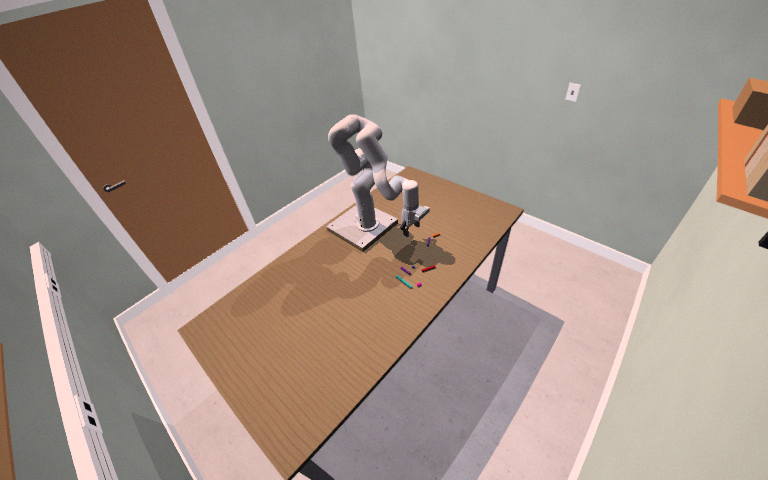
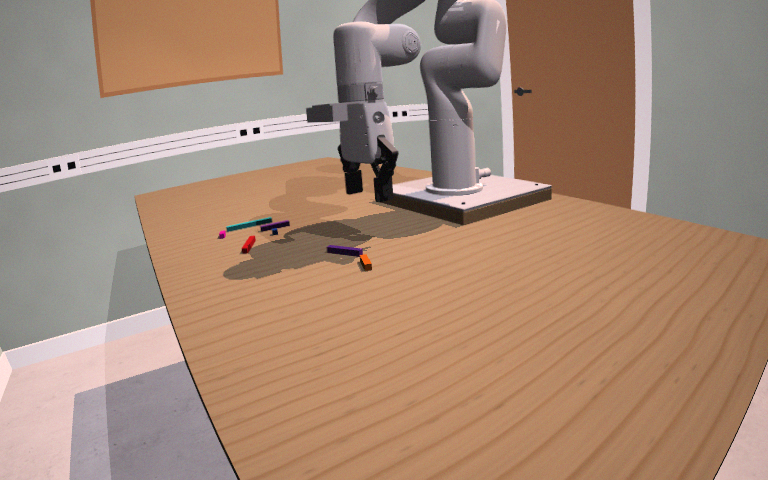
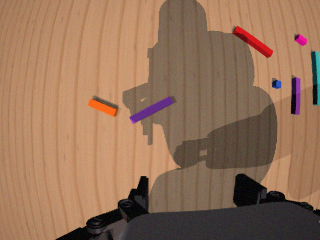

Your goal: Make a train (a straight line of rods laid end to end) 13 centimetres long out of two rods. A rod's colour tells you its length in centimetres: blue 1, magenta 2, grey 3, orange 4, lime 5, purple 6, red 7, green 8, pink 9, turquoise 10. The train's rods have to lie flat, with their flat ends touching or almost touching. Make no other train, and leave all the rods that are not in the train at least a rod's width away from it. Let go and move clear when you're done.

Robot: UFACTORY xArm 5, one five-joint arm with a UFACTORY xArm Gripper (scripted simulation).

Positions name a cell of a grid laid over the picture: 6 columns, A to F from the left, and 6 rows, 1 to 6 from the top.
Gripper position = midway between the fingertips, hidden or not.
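My gripper (image 2: C3) is visible; it appears in image 3 (image 3: D5) too.
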